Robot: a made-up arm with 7 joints. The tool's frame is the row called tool.
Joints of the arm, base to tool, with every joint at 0 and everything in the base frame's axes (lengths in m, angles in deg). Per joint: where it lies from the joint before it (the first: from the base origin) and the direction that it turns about. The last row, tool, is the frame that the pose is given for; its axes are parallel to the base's.
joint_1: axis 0 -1 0 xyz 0.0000 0.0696 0.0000
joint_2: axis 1 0 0 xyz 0.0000 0.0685 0.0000
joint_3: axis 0 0 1 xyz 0.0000 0.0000 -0.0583
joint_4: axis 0 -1 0 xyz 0.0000 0.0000 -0.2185
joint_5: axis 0 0 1 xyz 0.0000 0.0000 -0.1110
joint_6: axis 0 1 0 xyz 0.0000 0.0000 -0.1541
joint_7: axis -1 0 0 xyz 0.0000 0.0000 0.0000
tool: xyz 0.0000 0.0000 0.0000
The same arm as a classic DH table. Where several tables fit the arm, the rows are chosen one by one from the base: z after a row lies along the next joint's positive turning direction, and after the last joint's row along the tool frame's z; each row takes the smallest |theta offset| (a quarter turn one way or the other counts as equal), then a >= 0, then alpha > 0; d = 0 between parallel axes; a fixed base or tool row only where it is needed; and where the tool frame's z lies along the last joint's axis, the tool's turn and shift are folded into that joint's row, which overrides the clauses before.
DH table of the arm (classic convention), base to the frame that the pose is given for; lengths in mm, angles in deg. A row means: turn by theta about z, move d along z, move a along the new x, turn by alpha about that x. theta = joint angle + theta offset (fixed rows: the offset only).
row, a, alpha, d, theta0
base (fixed), 0, 90, 0, 0
joint_1, 0, 90, -138.1, 90
joint_2, 0, 90, 0, 90
joint_3, 0, 90, -276.8, 90
joint_4, 0, -90, 0, 0
joint_5, 0, -90, -265.1, 0
joint_6, 0, 90, 0, -90
joint_7, 0, 90, 0, 90
tool (fixed), 0, 0, 0, -90

